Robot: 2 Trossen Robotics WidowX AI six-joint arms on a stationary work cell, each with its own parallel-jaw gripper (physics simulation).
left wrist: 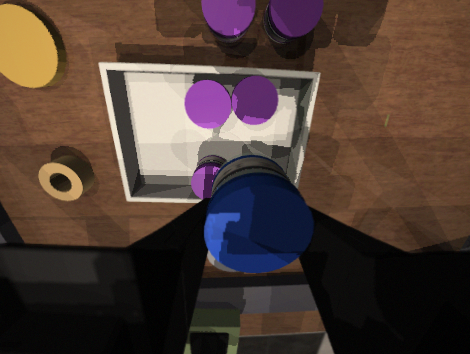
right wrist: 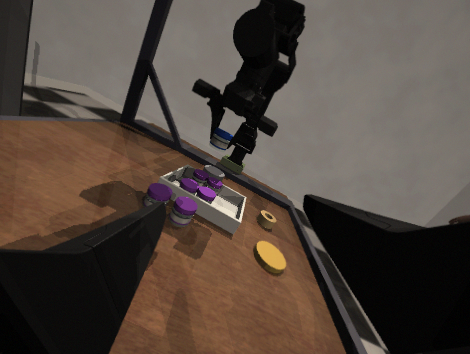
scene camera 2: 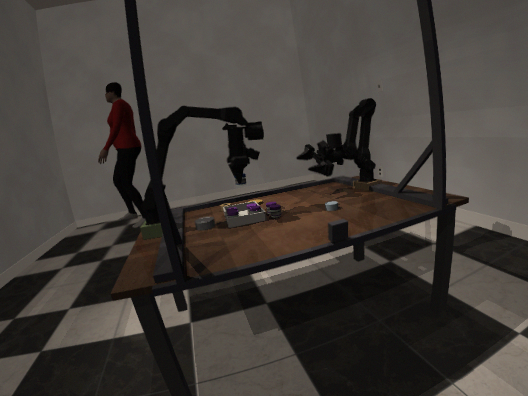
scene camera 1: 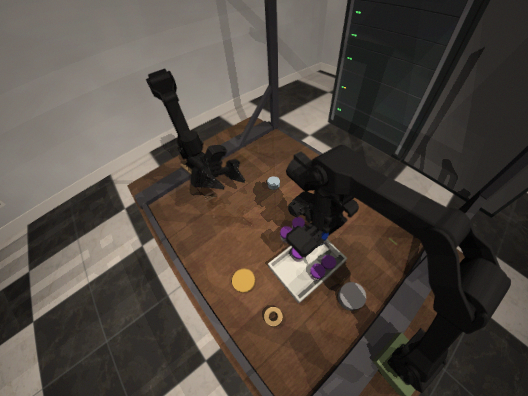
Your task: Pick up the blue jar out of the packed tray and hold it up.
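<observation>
The blue jar is between the fingers of my left gripper, which is shut on it. The jar is raised well above the packed tray, apart from it. Its blue lid faces the left wrist camera. Several purple-lidded jars stand in the white tray. In the left wrist view the blue jar partly covers one at the near side. My right gripper is open and empty, away from the tray.
Two purple-lidded jars stand outside the tray. A yellow disc, a tan ring, a grey round object and a pale blue cylinder are on the table.
</observation>
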